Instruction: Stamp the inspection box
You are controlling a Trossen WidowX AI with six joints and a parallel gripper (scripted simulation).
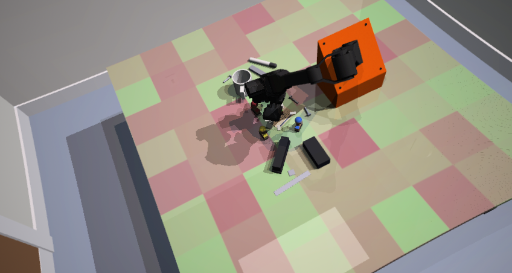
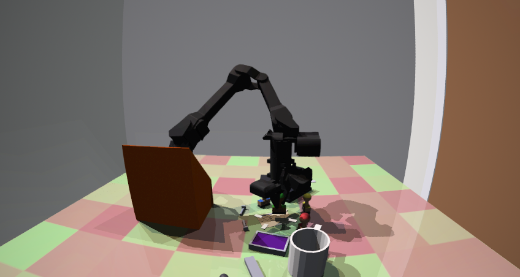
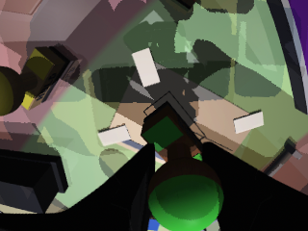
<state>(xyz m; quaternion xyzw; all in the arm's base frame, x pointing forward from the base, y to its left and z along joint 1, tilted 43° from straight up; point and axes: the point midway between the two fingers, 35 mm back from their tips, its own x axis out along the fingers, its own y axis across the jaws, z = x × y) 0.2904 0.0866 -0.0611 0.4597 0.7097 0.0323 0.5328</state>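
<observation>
Now: gripper tip 1 cm past the card and 5 cm above it. From my gripper tip the other things lie so: blue stamp (5 cm behind, 8 cm to the left, 3 cm below); then green-knobbed stamp (right at my gripper tip); then red-knobbed stamp (7 cm ahead, 7 cm to the right, 3 cm below).
</observation>
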